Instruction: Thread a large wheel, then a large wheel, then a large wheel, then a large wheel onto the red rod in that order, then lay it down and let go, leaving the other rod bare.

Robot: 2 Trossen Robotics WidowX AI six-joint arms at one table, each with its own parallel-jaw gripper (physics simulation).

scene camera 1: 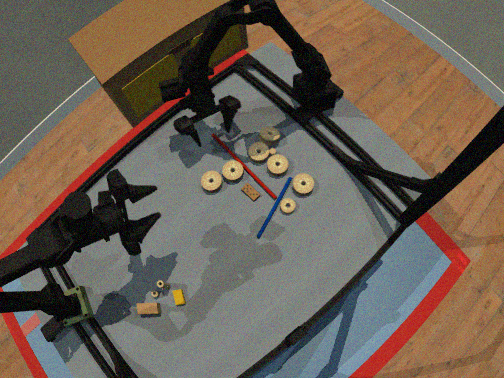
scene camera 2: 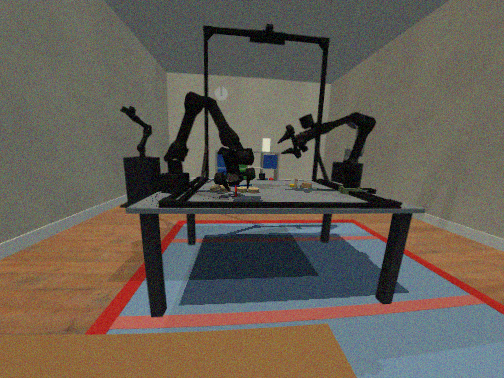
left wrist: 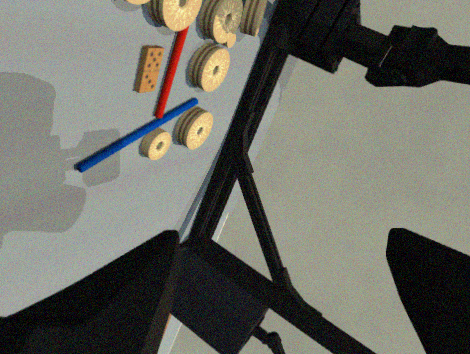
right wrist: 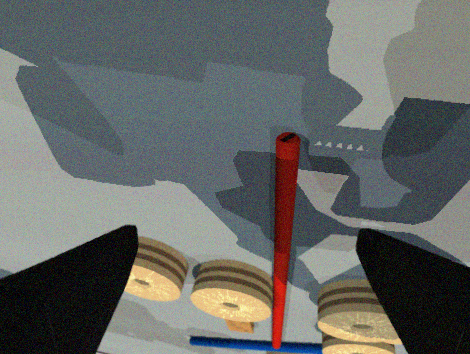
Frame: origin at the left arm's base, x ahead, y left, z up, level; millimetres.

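Seen in the pictures: left gripper, fingertip midpoint: (scene camera 1: 158, 200) (scene camera 2: 279, 148) (left wrist: 283, 243); right gripper, fingertip midpoint: (scene camera 1: 214, 139) (scene camera 2: 238, 189) (right wrist: 249, 237); left arm's base at its link origin: (scene camera 1: 71, 306) (scene camera 2: 350, 187); right arm's base at its link origin: (scene camera 1: 315, 82) (scene camera 2: 175, 173) (left wrist: 346, 38).
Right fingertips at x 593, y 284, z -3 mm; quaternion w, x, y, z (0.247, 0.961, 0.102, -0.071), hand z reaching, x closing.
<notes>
Pixels of each thing's top centre, then the offset from my right fingertips to it.
- red rod at its top centre: (right wrist: 279, 296) (left wrist: 195, 2) (scene camera 1: 242, 163) dx +42, dy -96, dz -21 mm
- bare blue rod at its top centre: (left wrist: 147, 131) (right wrist: 259, 350) (scene camera 1: 274, 206) dx +69, dy -245, dz -21 mm
- small wheel at its top centre: (left wrist: 160, 146) (scene camera 1: 287, 205) dx +100, dy -258, dz -18 mm
- domino at its top centre: (right wrist: 237, 323) (left wrist: 152, 70) (scene camera 1: 250, 191) dx +30, dy -179, dz -23 mm
- yellow block at its top centre: (scene camera 1: 178, 297) dx -262, dy -366, dz -16 mm
- tan block at its top centre: (scene camera 1: 147, 308) dx -356, dy -367, dz -1 mm
The red rod (scene camera 1: 245, 167) (left wrist: 172, 75) (right wrist: 285, 210) lies bare on the table; its lower end meets the bare blue rod (scene camera 1: 274, 210) (left wrist: 125, 141) (right wrist: 230, 341). Several large wheels lie flat around the red rod, among them one wheel (scene camera 1: 226, 175) left of it and one wheel (scene camera 1: 272, 169) right of it. My right gripper (scene camera 1: 214, 138) (right wrist: 249, 237) is open and empty, above the table at the red rod's upper end; the rod runs between its fingers in the right wrist view. My left gripper (scene camera 1: 158, 202) (scene camera 2: 281, 147) (left wrist: 283, 243) is open and empty, raised at the left, away from the rods.
A small wheel (scene camera 1: 283, 209) lies beside the blue rod, and a domino (scene camera 1: 250, 192) (left wrist: 149, 69) lies left of the red rod. A yellow block (scene camera 1: 179, 297), a tan block (scene camera 1: 148, 308) and small round pieces lie at the lower left. Black rails border the table.
</notes>
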